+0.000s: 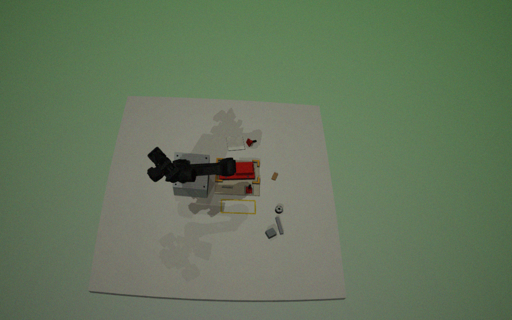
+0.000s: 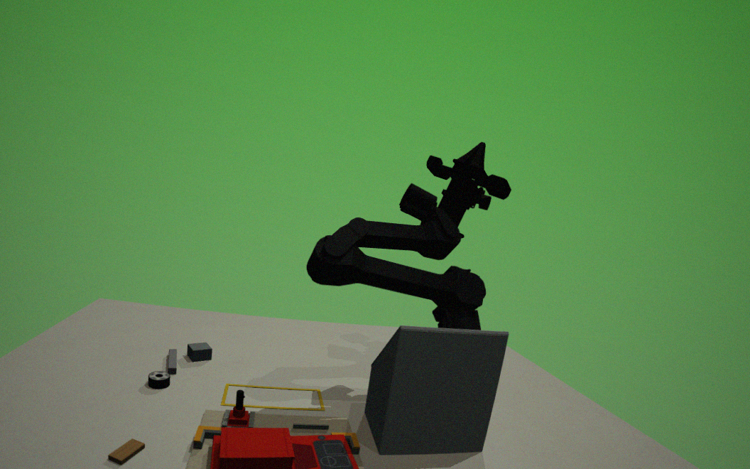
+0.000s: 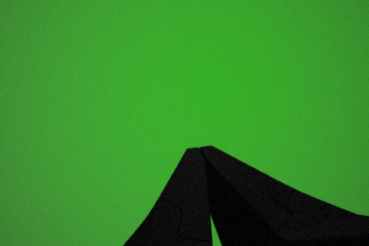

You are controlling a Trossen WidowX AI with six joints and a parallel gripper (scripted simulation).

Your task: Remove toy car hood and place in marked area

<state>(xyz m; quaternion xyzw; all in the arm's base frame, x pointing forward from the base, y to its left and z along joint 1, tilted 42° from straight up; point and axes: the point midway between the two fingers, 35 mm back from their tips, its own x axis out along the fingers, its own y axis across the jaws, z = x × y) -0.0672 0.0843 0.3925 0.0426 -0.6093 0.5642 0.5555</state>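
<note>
Now: the red hood 38 cm ahead of my gripper tip, 32 cm to the left of it and 52 cm below it. From my gripper tip the other things lie so: grey bar (60 cm ahead, 1 cm to the left, 55 cm below); dark ring (60 cm ahead, 10 cm to the left, 55 cm below); grey cube (56 cm ahead, 5 cm to the right, 55 cm below).
</note>
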